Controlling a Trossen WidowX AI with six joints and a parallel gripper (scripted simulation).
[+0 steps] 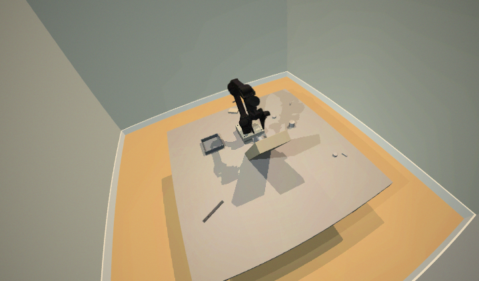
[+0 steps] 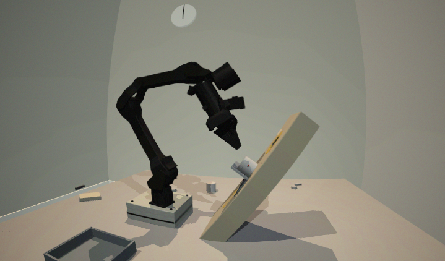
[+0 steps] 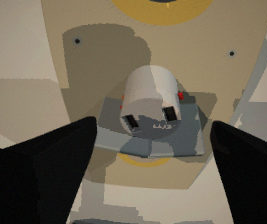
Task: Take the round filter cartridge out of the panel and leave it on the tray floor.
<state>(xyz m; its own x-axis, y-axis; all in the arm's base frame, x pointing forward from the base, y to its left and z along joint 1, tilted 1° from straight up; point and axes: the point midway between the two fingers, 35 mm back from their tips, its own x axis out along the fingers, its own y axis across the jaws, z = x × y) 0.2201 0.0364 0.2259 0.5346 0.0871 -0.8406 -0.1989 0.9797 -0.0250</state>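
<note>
Right now my gripper tip is 2 cm short of the round grey filter cartridge and 5 cm above it. Round my gripper tip: tray: 25 cm behind, 33 cm to the right, 24 cm below; tan block: 61 cm behind, 8 cm to the right, 24 cm below; tan service panel: 6 cm ahead, 1 cm to the left, 7 cm below.
</note>
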